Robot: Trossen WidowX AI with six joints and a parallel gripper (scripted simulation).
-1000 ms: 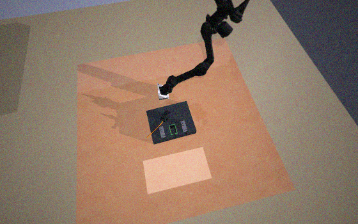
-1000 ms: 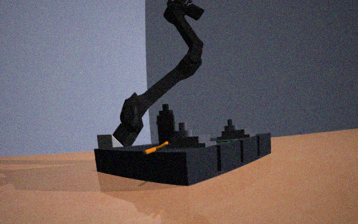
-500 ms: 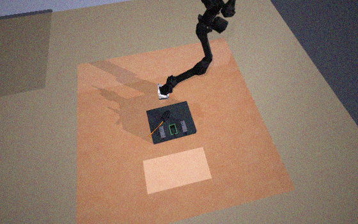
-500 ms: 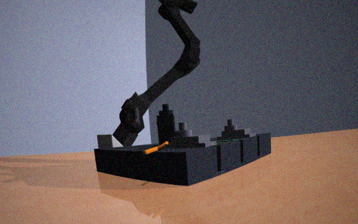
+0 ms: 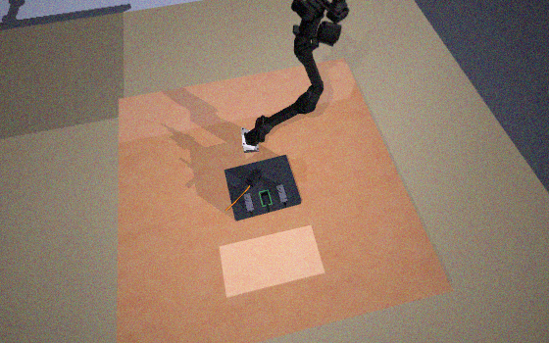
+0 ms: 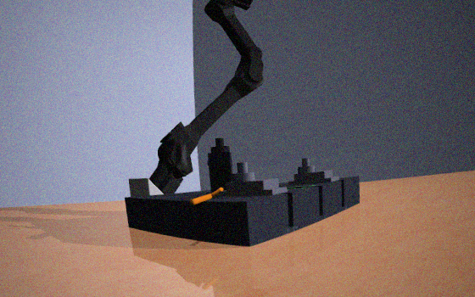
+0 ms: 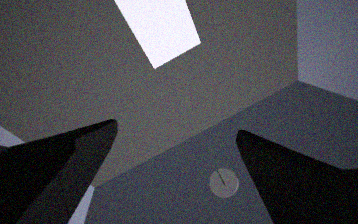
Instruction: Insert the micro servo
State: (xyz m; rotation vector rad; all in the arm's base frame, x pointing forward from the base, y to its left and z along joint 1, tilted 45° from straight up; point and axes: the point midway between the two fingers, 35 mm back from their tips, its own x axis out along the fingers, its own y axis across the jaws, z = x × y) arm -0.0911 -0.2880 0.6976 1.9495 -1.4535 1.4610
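My gripper tip is now 760 mm above the dark robot deck, 280 mm to the left of it and 220 mm short of it.
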